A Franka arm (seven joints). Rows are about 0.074 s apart.
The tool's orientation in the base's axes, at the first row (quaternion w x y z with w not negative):
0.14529, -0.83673, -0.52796, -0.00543
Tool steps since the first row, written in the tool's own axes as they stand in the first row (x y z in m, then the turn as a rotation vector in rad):
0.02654, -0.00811, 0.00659, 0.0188, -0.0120, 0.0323
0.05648, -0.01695, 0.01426, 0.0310, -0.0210, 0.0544
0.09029, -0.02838, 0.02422, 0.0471, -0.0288, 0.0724
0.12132, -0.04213, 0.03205, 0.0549, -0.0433, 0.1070
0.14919, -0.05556, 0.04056, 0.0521, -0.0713, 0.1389
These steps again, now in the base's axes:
0.00361, 0.02829, -0.00007, -0.0070, 0.0294, -0.0250
0.00793, 0.06015, -0.00046, -0.0127, 0.0493, -0.0421
0.01133, 0.09702, -0.00179, -0.0151, 0.0711, -0.0548
0.01176, 0.13184, -0.00098, -0.0295, 0.0924, -0.0833
0.01098, 0.16391, -0.00141, -0.0601, 0.1091, -0.1076

